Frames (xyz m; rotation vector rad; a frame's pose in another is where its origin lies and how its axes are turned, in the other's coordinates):
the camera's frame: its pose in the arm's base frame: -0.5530 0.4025 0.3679 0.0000 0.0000 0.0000
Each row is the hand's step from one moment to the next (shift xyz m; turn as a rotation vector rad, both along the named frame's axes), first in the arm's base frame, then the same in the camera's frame.
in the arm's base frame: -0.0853 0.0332 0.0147 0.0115 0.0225 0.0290
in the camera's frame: -0.0853 0.0332 0.0147 0.0115 0.0225 0.0290
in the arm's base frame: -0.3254 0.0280 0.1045 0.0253 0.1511 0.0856
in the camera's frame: -0.3254 0.0280 0.1045 0.0253 0.1511 0.0856
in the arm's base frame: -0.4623 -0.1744 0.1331 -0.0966 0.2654 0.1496
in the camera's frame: -0.4623 -0.1744 0.1331 -0.0966 0.2654 0.1496
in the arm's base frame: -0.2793 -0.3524 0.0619 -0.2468 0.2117 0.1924
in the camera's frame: -0.2793 -0.3524 0.0619 -0.2468 0.2117 0.1924
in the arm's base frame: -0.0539 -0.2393 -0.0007 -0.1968 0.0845 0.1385
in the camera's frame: -0.0539 -0.2393 -0.0007 -0.1968 0.0845 0.1385
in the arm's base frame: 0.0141 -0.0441 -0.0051 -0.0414 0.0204 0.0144
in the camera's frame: 0.0141 -0.0441 -0.0051 -0.0414 0.0204 0.0144
